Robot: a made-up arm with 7 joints. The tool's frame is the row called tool. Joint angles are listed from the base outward.
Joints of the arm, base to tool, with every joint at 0 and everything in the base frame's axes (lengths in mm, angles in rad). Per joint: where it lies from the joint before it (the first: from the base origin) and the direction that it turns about. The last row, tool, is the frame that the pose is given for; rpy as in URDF.
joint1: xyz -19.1 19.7 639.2 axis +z
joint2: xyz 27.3 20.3 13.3 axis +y
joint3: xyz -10.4 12.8 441 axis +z
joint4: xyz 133.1 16 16.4 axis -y
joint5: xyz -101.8 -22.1 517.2 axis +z
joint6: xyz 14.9 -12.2 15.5 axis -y
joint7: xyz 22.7 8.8 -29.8 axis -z
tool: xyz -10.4 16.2 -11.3 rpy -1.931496 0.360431 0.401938
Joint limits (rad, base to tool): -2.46..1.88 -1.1..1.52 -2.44..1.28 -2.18..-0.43 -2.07..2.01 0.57..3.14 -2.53..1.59
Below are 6 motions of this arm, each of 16 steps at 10 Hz.
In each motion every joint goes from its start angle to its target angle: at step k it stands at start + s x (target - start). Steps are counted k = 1, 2, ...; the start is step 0. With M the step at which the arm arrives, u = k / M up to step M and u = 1 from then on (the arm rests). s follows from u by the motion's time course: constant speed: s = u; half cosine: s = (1 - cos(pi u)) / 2; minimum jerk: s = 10 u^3 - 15 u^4 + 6 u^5.
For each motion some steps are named. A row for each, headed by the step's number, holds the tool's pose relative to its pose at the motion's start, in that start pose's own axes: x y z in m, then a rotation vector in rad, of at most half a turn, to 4 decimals.
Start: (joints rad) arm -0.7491 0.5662 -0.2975 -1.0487 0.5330 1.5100 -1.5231
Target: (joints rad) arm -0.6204 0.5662 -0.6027 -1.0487 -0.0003 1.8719 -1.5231
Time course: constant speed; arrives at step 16
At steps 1, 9, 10, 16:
1: -0.0053 -0.0021 0.0009 -0.0076 -0.0059 0.0509
9: -0.0458 -0.0284 0.0077 -0.0694 -0.0829 0.4496
10: -0.0506 -0.0327 0.0085 -0.0770 -0.0963 0.4982
16: -0.0765 -0.0636 0.0128 -0.1198 -0.1939 0.7819

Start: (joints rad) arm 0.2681 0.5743 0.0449 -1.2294 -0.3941 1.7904 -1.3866
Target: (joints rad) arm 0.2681 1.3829 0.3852 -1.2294 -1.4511 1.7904 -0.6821
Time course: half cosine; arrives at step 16
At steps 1, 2, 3, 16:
1: 0.0049 0.0051 -0.0013 0.0067 -0.0051 0.0043
2: 0.0197 0.0200 -0.0051 0.0258 -0.0205 0.0171
3: 0.0442 0.0439 -0.0102 0.0547 -0.0456 0.0382
16: 0.5922 0.3846 0.0811 0.1060 -0.4822 0.4033

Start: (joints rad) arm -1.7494 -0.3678 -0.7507 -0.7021 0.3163 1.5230 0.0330
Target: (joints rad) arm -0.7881 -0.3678 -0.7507 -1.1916 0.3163 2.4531 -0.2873
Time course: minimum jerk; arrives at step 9
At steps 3, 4, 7, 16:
3: 0.0543 0.0752 0.0384 0.1086 -0.1036 -0.1344
4: 0.0962 0.1332 0.0973 0.2055 -0.1810 -0.2510
7: 0.1473 0.2190 0.3539 0.4750 -0.3313 -0.5578
16: 0.1437 0.2199 0.3970 0.5132 -0.3457 -0.5992

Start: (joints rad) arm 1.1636 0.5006 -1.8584 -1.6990 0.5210 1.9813 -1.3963
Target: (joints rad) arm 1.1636 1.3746 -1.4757 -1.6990 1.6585 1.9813 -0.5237
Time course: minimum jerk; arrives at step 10
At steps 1, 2, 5, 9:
1: 0.0062 -0.0012 -0.0001 0.0007 0.0064 -0.0008
2: 0.0420 -0.0077 0.0005 0.0059 0.0427 -0.0060
5: 0.3503 -0.0077 0.0730 0.1546 0.3492 -0.0487
9: 0.6010 0.1117 0.2652 0.4850 0.6896 0.0069

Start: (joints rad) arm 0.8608 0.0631 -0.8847 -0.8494 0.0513 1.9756 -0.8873
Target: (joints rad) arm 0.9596 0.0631 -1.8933 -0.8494 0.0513 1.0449 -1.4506
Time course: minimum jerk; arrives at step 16
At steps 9, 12, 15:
9: -0.2876 0.0134 -0.0197 0.4656 -0.2884 0.3992
12: -0.4093 -0.0357 -0.0213 0.7327 -0.2912 0.4862
15: -0.4491 -0.0608 -0.0206 0.8289 -0.2699 0.5009

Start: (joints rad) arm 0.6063 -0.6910 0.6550 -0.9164 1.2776 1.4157 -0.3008
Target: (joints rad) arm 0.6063 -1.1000 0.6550 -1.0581 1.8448 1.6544 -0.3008
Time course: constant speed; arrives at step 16
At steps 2, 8, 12, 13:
2: 0.0206 -0.0001 0.0374 0.0076 -0.0214 -0.0513
8: 0.0731 0.0064 0.1520 0.0437 -0.0780 -0.1978
12: 0.1005 0.0163 0.2293 0.0780 -0.1087 -0.2888
13: 0.1063 0.0194 0.2486 0.0878 -0.1155 -0.3106

